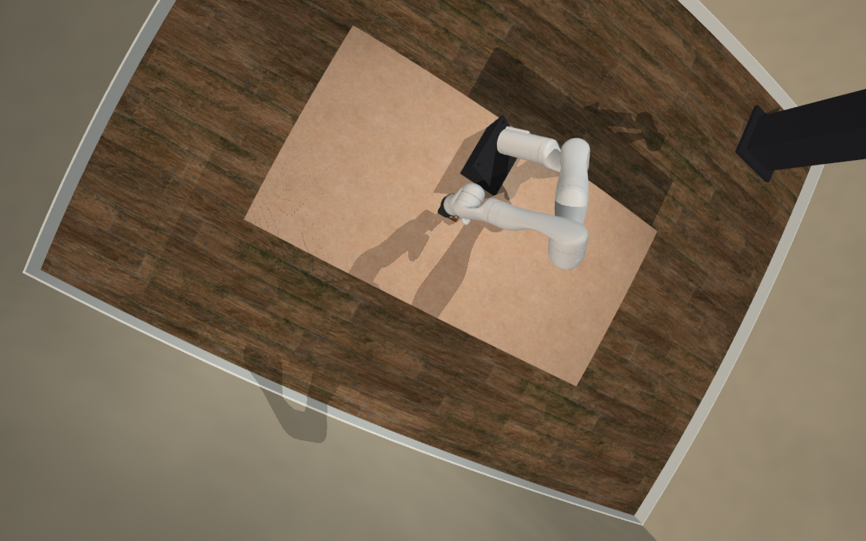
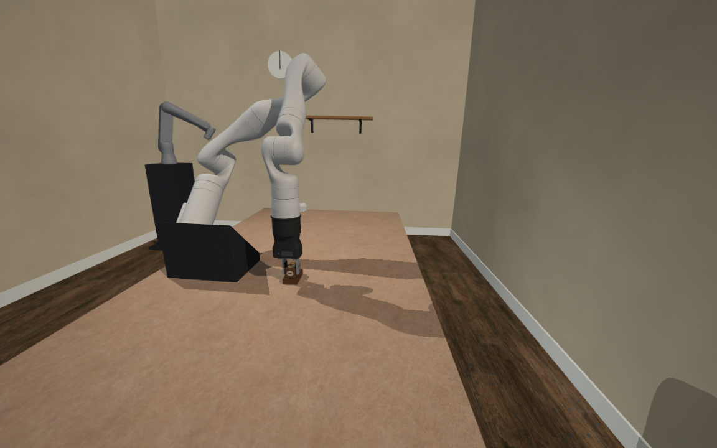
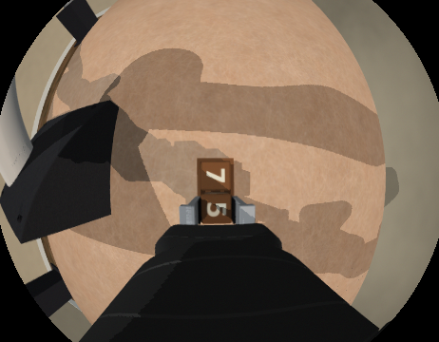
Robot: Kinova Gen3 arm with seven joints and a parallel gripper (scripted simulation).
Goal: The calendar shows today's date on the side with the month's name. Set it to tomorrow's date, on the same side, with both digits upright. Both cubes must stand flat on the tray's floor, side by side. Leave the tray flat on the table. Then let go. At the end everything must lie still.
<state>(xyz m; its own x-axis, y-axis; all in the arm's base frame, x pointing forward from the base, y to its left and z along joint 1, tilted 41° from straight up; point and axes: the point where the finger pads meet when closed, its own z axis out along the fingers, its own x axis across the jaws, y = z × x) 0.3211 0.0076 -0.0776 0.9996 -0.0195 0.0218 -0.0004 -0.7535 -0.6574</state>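
The dark wooden tray is 20 mm to the left of my hand and 40 mm below it. Round my hand: brown cube 10 mm below.
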